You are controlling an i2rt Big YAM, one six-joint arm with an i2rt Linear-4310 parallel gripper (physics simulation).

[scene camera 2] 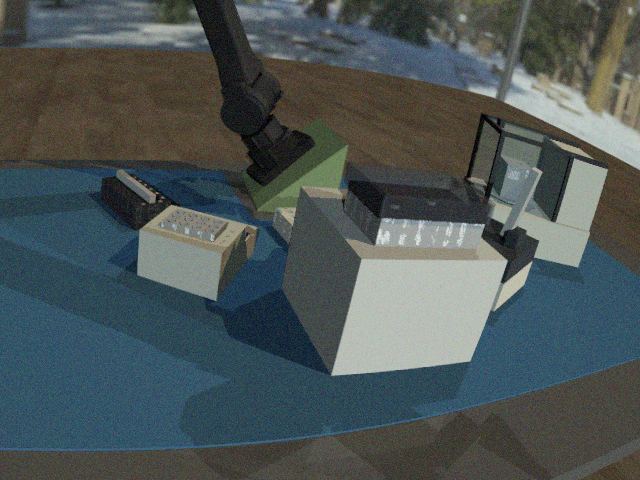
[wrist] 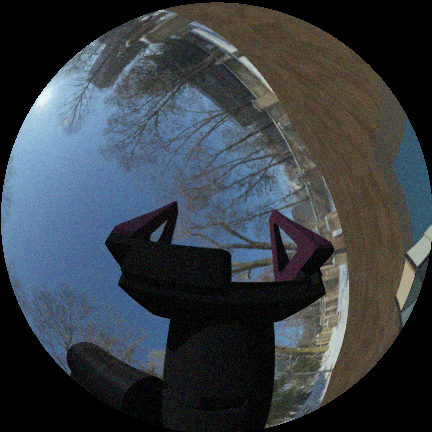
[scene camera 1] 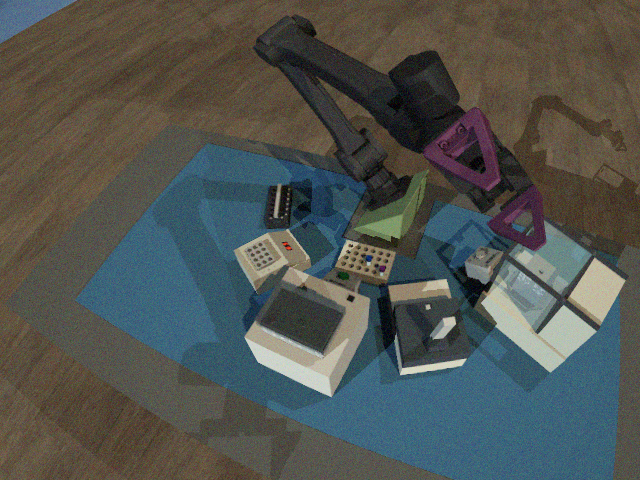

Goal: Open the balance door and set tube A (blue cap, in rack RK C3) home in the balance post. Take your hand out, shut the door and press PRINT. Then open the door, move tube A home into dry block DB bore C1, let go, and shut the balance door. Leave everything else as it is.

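Places are measured from the arm's base along level axes (x ahead, y right, z down), in metres.
Pixels of known places: gripper, fingertip midpoint: [wrist: 224, 209] [scene camera 1: 519, 218]; arm's base at its link origin: [scene camera 2: 282, 160] [scene camera 1: 390, 195].
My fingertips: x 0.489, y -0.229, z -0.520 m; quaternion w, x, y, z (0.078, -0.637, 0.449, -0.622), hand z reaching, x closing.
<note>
Ahead of a thing's pixels: the offset from my fingertips to its middle. "spot": to the spot under its first point.
The gripper [scene camera 1: 515, 217] [wrist: 224, 207] is open with nothing between its magenta fingers. It is raised near the balance and overlaps its corner in scene camera 1. The balance [scene camera 1: 594, 294] [scene camera 2: 584, 201] has clear panels with dark frames; part of it shows in the wrist view [wrist: 407, 285]. I cannot tell whether its door is open. Tube A, with a blue cap {dx -0.277, dy +0.218, dz +0.525 m} [scene camera 1: 368, 258], stands in the beige rack {spot: dx -0.321, dy +0.174, dz +0.544 m} [scene camera 1: 391, 254], well away from the gripper. The dry block appears to be the pale box {dx -0.206, dy +0.440, dz +0.540 m} [scene camera 1: 263, 255] [scene camera 2: 178, 263] with a grid of bores and a red display. PRINT cannot be made out.
A purple-capped tube {dx -0.260, dy +0.179, dz +0.543 m} [scene camera 1: 382, 268] stands in the rack. A large dark-lidded box {dx -0.088, dy +0.258, dz +0.480 m} [scene camera 1: 341, 361] [scene camera 2: 413, 310] and a dark-topped device with a lever {spot: dx -0.075, dy +0.013, dz +0.494 m} [scene camera 1: 431, 356] stand in front. A small pale device {spot: dx -0.338, dy -0.043, dz +0.502 m} [scene camera 1: 481, 264] is beside the balance. A black strip rack {dx -0.378, dy +0.512, dz +0.551 m} [scene camera 1: 278, 206] [scene camera 2: 129, 204] stands left of the green arm base [scene camera 1: 387, 222] [scene camera 2: 294, 186].
</note>
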